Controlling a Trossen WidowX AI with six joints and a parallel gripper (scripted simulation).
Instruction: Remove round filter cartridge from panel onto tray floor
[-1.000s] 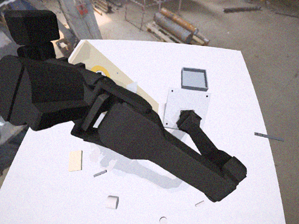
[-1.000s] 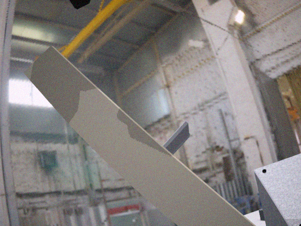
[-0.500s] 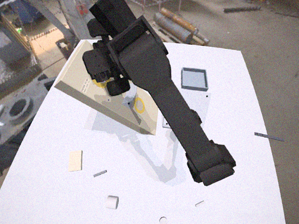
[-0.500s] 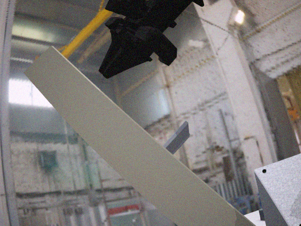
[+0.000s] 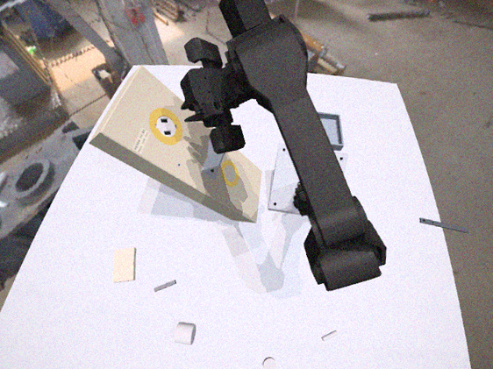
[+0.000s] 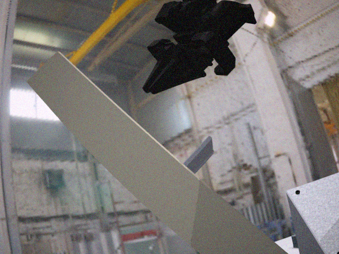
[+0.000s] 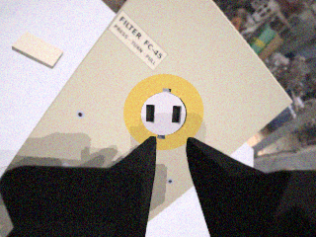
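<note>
Now: the round white filter cartridge 6 cm ahead of my gripper tip, 1 cm to the right of it and 4 cm below it. The rest, counted from my gripper tip: beige card 23 cm ahead, 24 cm to the left, 32 cm below; grey tray 38 cm behind, 25 cm to the right, 31 cm below; grey bracket 4 cm behind, 14 cm below.
</note>
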